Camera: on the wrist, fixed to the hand. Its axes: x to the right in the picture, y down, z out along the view.
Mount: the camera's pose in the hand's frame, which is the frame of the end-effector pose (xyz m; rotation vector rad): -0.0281 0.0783 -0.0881 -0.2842 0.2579 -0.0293
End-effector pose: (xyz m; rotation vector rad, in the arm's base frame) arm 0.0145 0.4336 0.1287 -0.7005 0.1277 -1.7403
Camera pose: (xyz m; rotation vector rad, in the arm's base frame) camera 0.0391 0.4119 0.0121 -0.6804 0.5532 -1.8549
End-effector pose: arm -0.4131 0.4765 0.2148 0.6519 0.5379 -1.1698
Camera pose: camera -0.3516 0.5771 0.1869 0.5526 0.9167 -1.0168
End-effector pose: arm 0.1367 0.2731 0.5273 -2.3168 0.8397 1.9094
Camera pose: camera 0.1809 0.1864 0.5995 2.3790 -0.4930 -1.5901
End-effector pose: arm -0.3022 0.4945 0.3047 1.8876 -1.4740 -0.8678
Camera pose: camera -0.2844 0.5098 0.4236 1.7376 -1.1090 -0.7685
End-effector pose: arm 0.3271 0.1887 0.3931 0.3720 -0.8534 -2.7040
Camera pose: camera 0.3963 0.0911 0.3739 0.6522 -0.3897 -2.6732
